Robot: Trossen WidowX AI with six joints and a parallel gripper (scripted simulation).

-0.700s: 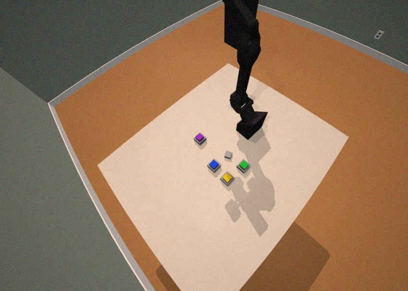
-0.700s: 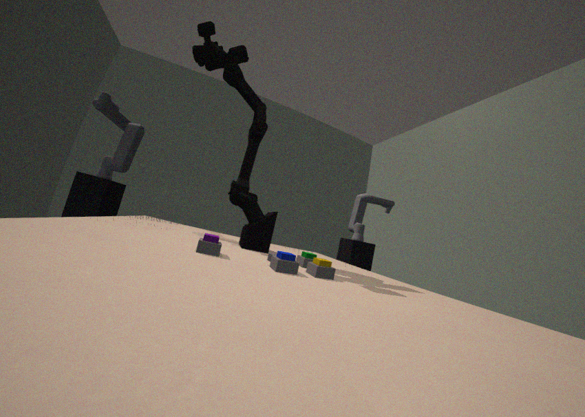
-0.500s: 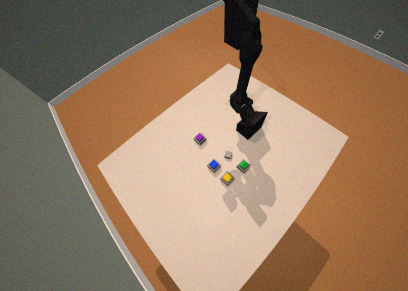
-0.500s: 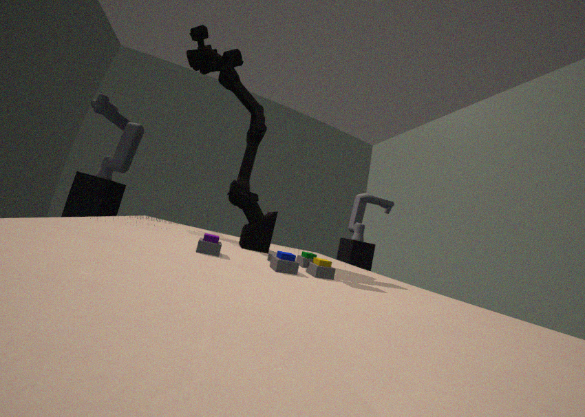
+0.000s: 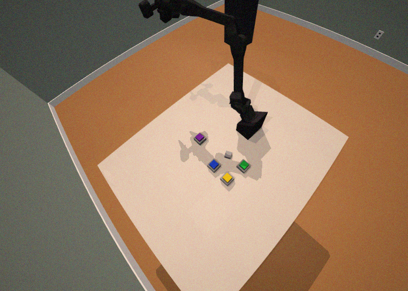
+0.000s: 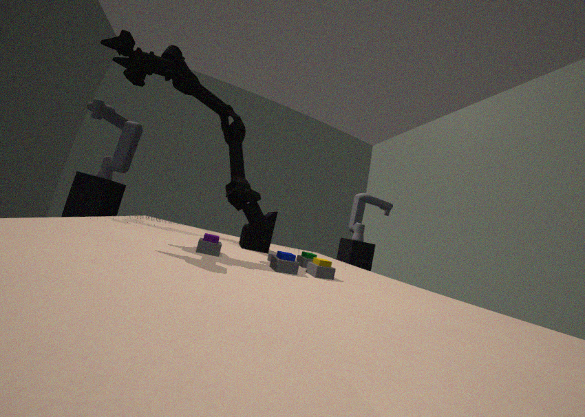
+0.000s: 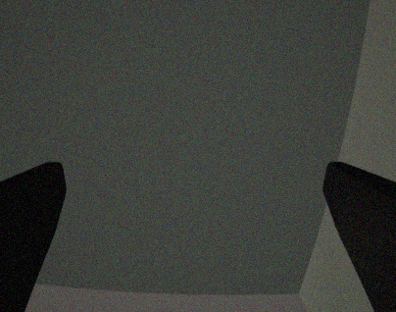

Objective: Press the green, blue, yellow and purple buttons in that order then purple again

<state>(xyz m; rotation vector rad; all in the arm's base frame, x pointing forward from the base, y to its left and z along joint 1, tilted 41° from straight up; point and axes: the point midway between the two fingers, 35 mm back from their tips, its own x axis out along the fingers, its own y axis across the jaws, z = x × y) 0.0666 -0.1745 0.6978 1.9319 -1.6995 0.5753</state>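
The green button lies 70 mm ahead of my gripper tip, 770 mm to the left of it and 470 mm below it. Also, from my gripper tip: grey block (90 mm ahead, 680 mm to the left, 490 mm below); blue button (180 mm ahead, 680 mm to the left, 470 mm below); purple button (150 mm ahead, 510 mm to the left, 470 mm below).
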